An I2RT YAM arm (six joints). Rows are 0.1 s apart.
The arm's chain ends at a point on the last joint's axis. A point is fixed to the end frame.
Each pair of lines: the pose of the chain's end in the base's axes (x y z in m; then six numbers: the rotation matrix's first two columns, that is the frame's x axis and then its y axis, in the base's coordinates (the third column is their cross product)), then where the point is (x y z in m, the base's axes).
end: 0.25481 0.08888 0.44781 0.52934 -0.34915 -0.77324 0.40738 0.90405 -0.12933
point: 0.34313 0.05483 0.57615
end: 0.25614 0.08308 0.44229 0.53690 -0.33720 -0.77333 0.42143 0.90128 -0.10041
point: 0.34194 0.04466 0.57111
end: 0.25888 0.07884 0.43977 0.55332 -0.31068 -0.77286 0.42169 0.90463 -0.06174
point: 0.34209 0.03627 0.56899
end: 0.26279 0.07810 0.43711 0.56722 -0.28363 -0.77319 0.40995 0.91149 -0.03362
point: 0.34495 0.03341 0.56628
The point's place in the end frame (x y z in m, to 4 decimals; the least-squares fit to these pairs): -0.0406 -0.0114 0.1538
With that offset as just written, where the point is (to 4 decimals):
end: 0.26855 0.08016 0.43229 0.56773 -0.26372 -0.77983 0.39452 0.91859 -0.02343
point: 0.3521 0.0351 0.5604
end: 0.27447 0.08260 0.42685 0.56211 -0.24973 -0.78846 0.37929 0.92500 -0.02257
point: 0.3604 0.0382 0.5537
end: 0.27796 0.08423 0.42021 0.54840 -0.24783 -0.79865 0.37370 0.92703 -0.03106
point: 0.3665 0.0404 0.5454
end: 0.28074 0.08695 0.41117 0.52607 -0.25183 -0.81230 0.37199 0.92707 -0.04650
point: 0.3728 0.0439 0.5341
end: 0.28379 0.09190 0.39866 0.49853 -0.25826 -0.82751 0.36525 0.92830 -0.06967
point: 0.3803 0.0507 0.5187
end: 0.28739 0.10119 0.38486 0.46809 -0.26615 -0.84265 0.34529 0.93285 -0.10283
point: 0.3896 0.0640 0.5015
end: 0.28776 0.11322 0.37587 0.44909 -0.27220 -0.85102 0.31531 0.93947 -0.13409
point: 0.3945 0.0816 0.4900
